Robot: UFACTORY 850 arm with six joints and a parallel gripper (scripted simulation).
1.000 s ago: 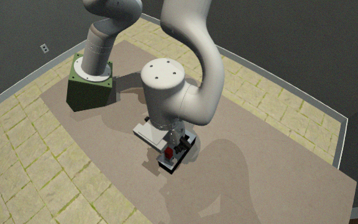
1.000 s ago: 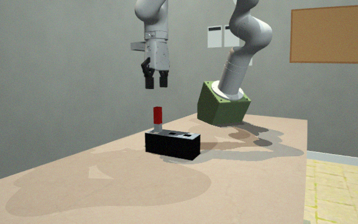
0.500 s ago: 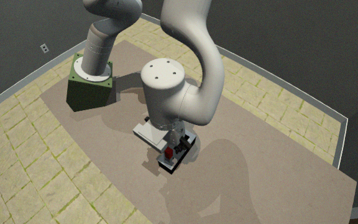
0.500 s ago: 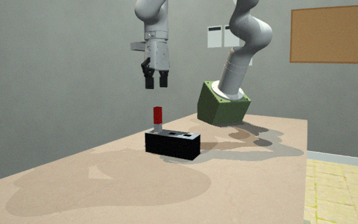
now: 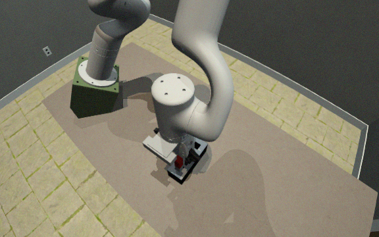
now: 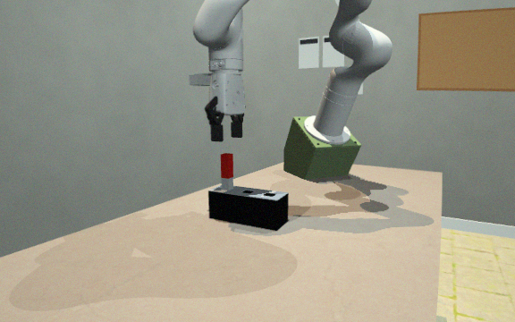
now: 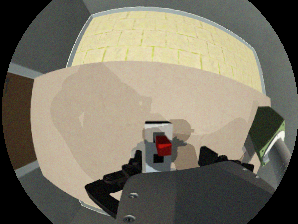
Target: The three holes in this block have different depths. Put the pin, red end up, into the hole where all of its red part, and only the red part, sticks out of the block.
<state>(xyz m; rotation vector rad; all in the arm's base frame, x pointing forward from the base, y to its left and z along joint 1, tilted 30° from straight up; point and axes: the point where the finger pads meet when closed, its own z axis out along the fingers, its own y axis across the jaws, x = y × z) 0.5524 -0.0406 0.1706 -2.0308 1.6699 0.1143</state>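
The pin is 8 cm below my hand. Round my hand: black block 1 cm behind, 6 cm to the left, 17 cm below.
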